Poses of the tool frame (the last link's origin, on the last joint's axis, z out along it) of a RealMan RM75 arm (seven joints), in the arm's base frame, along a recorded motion.
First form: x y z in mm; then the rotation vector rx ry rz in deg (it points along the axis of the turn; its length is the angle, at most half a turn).
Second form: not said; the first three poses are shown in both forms.
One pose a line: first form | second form
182.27 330.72 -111.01 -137.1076 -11.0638 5.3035 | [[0.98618 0.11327 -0.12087 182.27], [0.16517 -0.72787 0.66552 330.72], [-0.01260 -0.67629 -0.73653 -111.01], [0 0 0 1]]
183.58 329.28 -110.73 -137.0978 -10.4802 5.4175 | [[0.98722 0.10538 -0.11954 183.58], [0.15847 -0.72842 0.66655 329.28], [-0.01684 -0.67698 -0.73581 -110.73], [0 0 0 1]]
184.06 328.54 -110.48 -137.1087 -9.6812 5.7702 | [[0.98833 0.09361 -0.12014 184.06], [0.15020 -0.72951 0.66728 328.54], [-0.02518 -0.67754 -0.73506 -110.48], [0 0 0 1]]
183.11 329.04 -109.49 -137.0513 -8.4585 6.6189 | [[0.98940 0.07400 -0.12496 183.11], [0.13909 -0.73037 0.66874 329.04], [-0.04178 -0.67904 -0.73291 -109.49], [0 0 0 1]]
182.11 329.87 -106.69 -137.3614 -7.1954 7.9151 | [[0.98951 0.05202 -0.13479 182.11], [0.12923 -0.73579 0.66476 329.87], [-0.06459 -0.67521 -0.73479 -106.69], [0 0 0 1]]
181.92 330.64 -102.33 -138.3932 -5.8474 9.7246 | [[0.98829 0.02750 -0.15007 181.92], [0.11965 -0.74997 0.65056 330.64], [-0.09466 -0.66090 -0.74448 -102.33], [0 0 0 1]]
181.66 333.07 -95.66 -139.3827 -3.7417 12.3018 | [[0.98510 -0.00952 -0.17172 181.66], [0.10352 -0.76450 0.63626 333.07], [-0.13734 -0.64456 -0.75212 -95.66], [0 0 0 1]]
